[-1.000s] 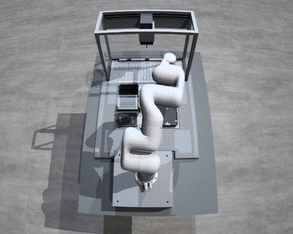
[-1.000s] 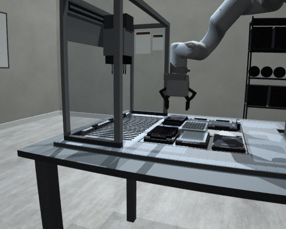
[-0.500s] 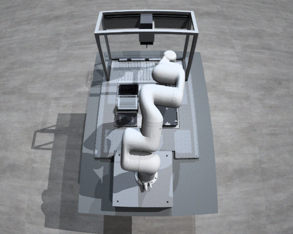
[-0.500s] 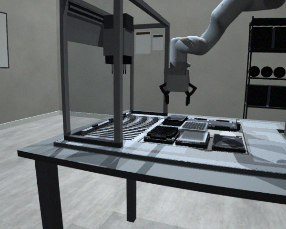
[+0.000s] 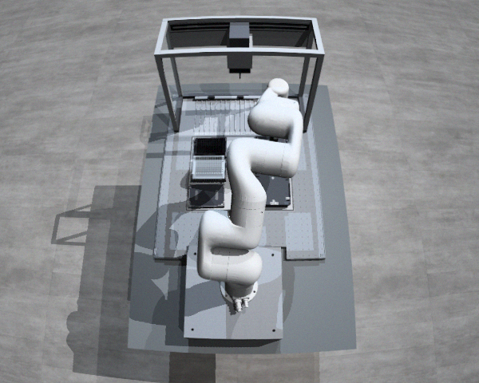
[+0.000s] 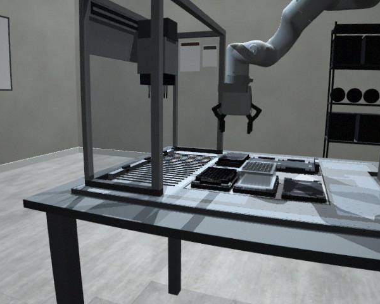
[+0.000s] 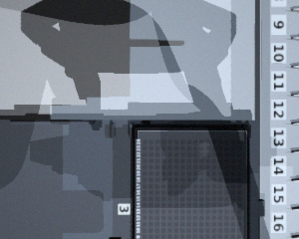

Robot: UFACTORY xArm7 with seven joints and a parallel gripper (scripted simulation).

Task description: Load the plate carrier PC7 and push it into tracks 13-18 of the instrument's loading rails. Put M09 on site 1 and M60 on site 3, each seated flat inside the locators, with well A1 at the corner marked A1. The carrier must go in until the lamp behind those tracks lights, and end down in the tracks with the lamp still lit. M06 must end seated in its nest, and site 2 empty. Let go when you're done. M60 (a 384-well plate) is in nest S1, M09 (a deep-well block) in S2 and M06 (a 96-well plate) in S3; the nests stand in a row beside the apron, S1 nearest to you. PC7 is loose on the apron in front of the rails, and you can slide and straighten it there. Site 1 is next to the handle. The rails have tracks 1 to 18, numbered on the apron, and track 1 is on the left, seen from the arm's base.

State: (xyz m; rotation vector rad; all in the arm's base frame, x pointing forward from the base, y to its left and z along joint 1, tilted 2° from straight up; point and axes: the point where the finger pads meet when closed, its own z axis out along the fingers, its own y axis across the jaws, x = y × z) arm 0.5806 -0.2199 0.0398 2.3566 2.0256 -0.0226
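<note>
My hand is 8 cm past the deep-well block M09, 27 cm to the right of it and 8 cm above it. From my hand the other things lie so: nest S2: 8 cm behind, 27 cm to the left, 11 cm below; frame post: 7 cm ahead, 16 cm to the right, 13 cm above; plate carrier PC7: 11 cm behind, 2 cm to the left, 10 cm below.
</note>
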